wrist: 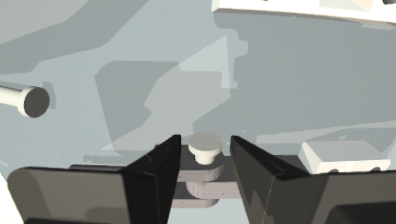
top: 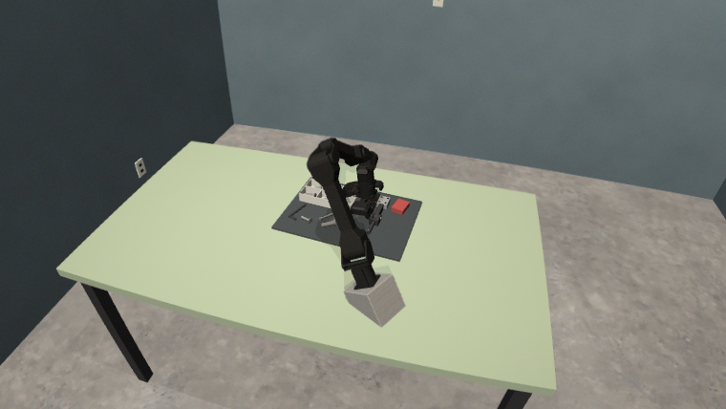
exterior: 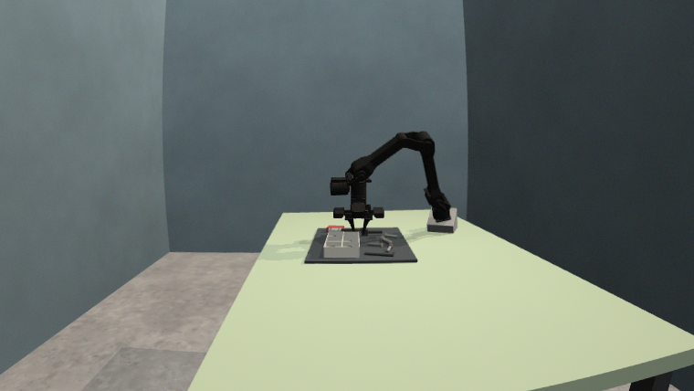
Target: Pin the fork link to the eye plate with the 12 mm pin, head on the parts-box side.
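Right now the eye plate is 30 mm to the right of my hand, 30 mm below it and 20 mm ahead of it. Round my hand: red block: 100 mm ahead, 90 mm to the right, 30 mm below; then white parts box: 180 mm to the left, 40 mm ahead, 30 mm below; then mat: 70 mm to the left, 50 mm below, 10 mm behind.
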